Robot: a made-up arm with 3 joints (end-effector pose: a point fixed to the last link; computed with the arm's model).
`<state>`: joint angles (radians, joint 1 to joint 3).
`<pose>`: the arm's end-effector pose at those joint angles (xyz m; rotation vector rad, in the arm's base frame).
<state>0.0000 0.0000 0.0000</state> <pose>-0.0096 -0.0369 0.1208 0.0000 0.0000 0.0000</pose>
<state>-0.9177 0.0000 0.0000</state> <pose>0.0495 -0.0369 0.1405 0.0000 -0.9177 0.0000</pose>
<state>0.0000 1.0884 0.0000</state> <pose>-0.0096 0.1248 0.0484 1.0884 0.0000 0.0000</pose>
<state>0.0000 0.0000 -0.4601</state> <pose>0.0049 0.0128 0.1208 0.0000 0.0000 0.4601</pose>
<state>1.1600 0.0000 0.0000</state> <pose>-0.0676 -0.0369 0.1714 0.0000 1.1600 0.0000</pose>
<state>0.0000 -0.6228 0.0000</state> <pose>-0.0096 -0.0673 0.2211 -0.6228 0.0000 0.0000</pose>
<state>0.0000 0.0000 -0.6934</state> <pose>0.0033 0.0392 0.1208 0.0000 0.0000 0.6934</pose>
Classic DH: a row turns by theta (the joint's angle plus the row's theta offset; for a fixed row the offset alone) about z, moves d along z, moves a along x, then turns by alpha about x. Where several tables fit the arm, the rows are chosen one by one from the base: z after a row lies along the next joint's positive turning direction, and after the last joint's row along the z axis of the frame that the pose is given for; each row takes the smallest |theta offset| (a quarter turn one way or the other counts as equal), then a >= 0, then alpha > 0; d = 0 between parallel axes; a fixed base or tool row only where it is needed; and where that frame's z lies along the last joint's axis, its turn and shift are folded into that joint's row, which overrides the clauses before.
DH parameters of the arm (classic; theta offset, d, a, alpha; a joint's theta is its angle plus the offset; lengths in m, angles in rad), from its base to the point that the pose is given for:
base (fixed): 0 0.1904 0 -1.5708
joint 1: -1.5708 0.1037 0.0278 -1.5708
joint 2: 1.5708 -0.1085 0.0848 -1.5708
joint 3: -1.0571 0 0.1136 3.1416
tool (fixed): 0.5137 -0.0974 0 0

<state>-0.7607 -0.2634 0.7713</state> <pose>-0.0445 -0.1088 0.1262 0.0539 -0.8195 -0.8291</pose>
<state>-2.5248 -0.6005 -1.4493</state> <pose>0.0661 0.0541 0.2126 -1.6933 -1.5706 -0.0474</pose>
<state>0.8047 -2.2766 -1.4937</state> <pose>0.0290 0.0234 0.2810 -1.5354 2.1060 1.6007</pose>
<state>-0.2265 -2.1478 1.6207</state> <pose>-0.2171 0.1207 0.3790 -1.5293 -1.8199 -1.1182</pose>
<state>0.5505 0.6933 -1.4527</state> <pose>-0.0576 0.1712 0.1757 0.9093 -0.0572 1.1681</pose>
